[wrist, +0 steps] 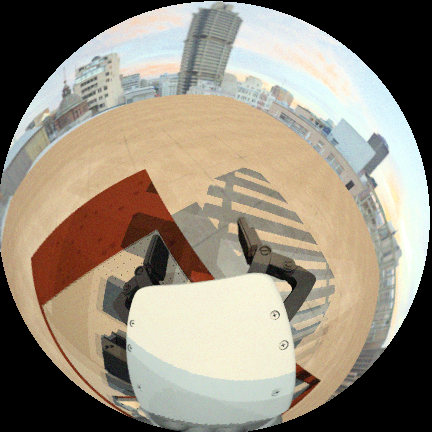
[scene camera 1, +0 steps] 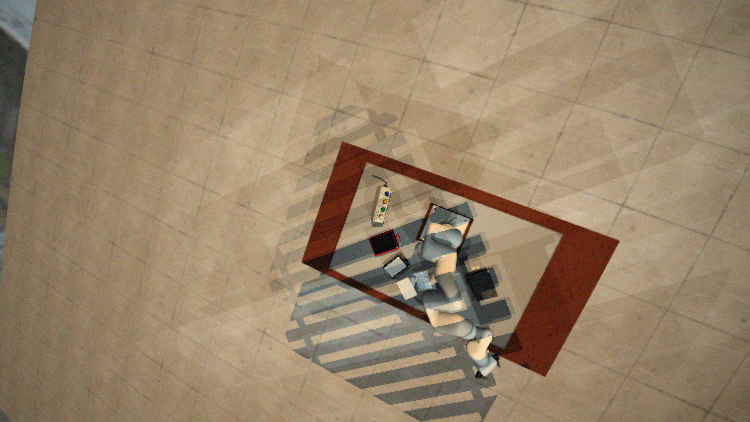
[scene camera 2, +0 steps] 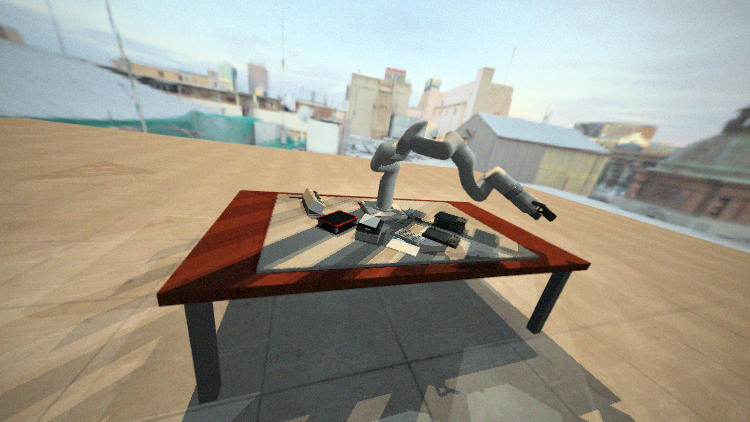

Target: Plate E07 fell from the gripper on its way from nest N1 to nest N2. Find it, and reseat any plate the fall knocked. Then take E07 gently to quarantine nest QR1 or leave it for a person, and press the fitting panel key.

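Where they show: gripper, fingertip midpoint: [wrist: 198,236] [scene camera 1: 492,371] [scene camera 2: 546,218]; arm's base, origin of the base link: [scene camera 2: 383,207].
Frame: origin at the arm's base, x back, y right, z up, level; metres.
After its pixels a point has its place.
Observation:
My gripper [scene camera 1: 488,368] @[x -0.499, y -0.585, z 0.197 m] [scene camera 2: 544,211] @[x -0.499, y -0.585, z 0.197 m] [wrist: 198,236] @[x -0.499, y -0.585, z 0.197 m] is open and empty, high beyond the table's edge. A pale plate-like piece [scene camera 1: 396,266] @[x -0.354, y 0.122, z 0.059 m] [scene camera 2: 370,223] @[x -0.397, y 0.128, z 0.059 m] sits on a dark-rimmed holder. A bluish gridded piece [scene camera 1: 421,280] @[x -0.360, y -0.062, z -0.003 m] [scene camera 2: 410,235] @[x -0.352, y -0.078, z -0.004 m] lies near the arm, beside a flat white piece [scene camera 1: 406,288] @[x -0.462, y -0.014, z -0.006 m] [scene camera 2: 402,245] @[x -0.452, y -0.015, z -0.006 m]. A red-rimmed black tray [scene camera 1: 384,243] @[x -0.283, y 0.261, z 0.026 m] [scene camera 2: 337,221] @[x -0.332, y 0.269, z 0.026 m] stands between that holder and the key panel [scene camera 1: 382,205] @[x -0.090, y 0.389, z 0.055 m] [scene camera 2: 313,201] @[x -0.192, y 0.396, z 0.061 m], which has coloured keys. A low dark piece [scene camera 2: 441,236] @[x -0.342, y -0.238, z 0.000 m] lies beside a black box. No labels are readable; I cannot tell which piece is E07.
The black box [scene camera 1: 481,282] @[x -0.154, y -0.340, z 0.040 m] [scene camera 2: 450,221] @[x -0.220, y -0.331, z 0.036 m] [wrist: 115,356] @[x -0.172, y -0.394, z 0.039 m] stands across the arm from the gridded piece. The arm [scene camera 1: 445,270] @[x -0.123, y -0.024, z 0.443 m] [scene camera 2: 387,183] @[x -0.051, y 0.011, z 0.164 m] reaches over the table [scene camera 1: 571,293] @[x 0.065, y -0.804, z -0.027 m] [scene camera 2: 209,262] @[x -0.619, y 0.651, z -0.027 m] [wrist: 90,237] @[x -0.182, y -0.767, z -0.027 m] and hides part of its top. Striped shadows cross the table and floor.

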